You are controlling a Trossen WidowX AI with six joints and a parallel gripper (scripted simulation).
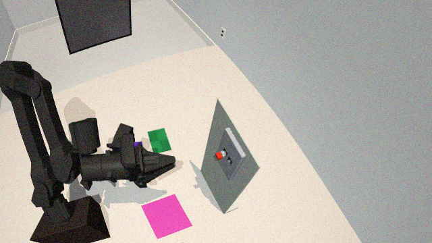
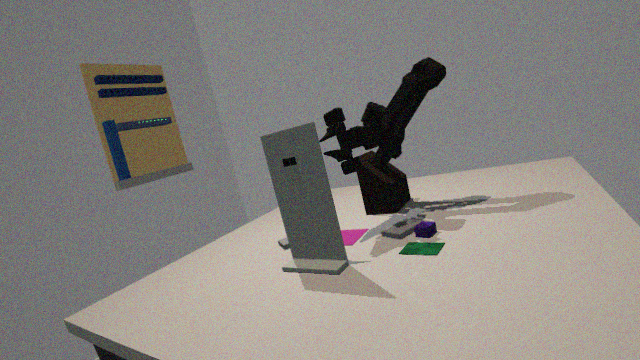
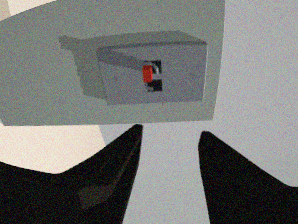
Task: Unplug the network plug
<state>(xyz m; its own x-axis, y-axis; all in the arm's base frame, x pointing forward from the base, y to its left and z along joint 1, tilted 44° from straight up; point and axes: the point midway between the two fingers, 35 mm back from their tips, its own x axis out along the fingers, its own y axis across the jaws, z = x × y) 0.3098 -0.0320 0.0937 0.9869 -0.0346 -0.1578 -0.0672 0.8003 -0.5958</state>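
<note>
Now: the network plug 11 cm ahead of my gripper tip and 1 cm below it. Also, from my gripper tip: green board 28 cm below, 23 cm to the left, 1 cm ahead; magenta square 28 cm below, 5 cm behind, 4 cm to the right; grey socket panel 13 cm ahead, 12 cm below.
</note>
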